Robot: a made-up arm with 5 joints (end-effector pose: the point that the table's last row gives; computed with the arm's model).
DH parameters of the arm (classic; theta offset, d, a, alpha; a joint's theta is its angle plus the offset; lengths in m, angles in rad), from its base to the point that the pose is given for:
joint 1: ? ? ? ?
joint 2: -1.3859 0 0.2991 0
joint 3: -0.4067 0 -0.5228 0
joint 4: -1.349 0 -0.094 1.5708
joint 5: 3.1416 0.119 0 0
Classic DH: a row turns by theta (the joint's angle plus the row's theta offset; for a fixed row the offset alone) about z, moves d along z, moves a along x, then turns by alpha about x.
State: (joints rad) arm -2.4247 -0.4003 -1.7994 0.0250 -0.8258
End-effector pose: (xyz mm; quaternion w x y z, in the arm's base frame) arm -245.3 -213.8 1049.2 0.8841 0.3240 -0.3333 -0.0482
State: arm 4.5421 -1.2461 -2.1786 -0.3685 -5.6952
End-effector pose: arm 112.0 651.3 860.1 0.5165 -0.1265 0.2940 0.7942
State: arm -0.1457 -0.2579 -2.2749 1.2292 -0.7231
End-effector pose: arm 311.7 -45.7 1060.7 0.2553 0.7621 0.2263 0.5503
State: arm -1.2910 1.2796 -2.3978 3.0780 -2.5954
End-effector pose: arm 182.4 -634.9 89.3 0.7735 -0.4428 -0.3381 -0.3022
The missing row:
joint 1: 0 0.219 0 -1.5708
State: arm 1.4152 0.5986 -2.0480 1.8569 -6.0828
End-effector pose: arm 119.4 761.1 336.8 0.1462 0.8041 0.5589 -0.1398
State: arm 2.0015 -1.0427 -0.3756 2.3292 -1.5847
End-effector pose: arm -108.1 235.3 303.6 0.0910 -0.1980 0.8760 -0.4303
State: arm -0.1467 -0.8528 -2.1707 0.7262 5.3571
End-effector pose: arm -210.6 31.1 1123.1 0.4662 0.3790 0.1557 0.7841
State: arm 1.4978 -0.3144 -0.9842 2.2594 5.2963
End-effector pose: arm 32.1 438.7 344.0 0.1168 0.2861 0.8394 -0.4471
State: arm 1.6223 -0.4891 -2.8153 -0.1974 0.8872
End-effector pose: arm 21.4 -415.1 1067.2 0.9351 0.1672 0.0644 -0.3058
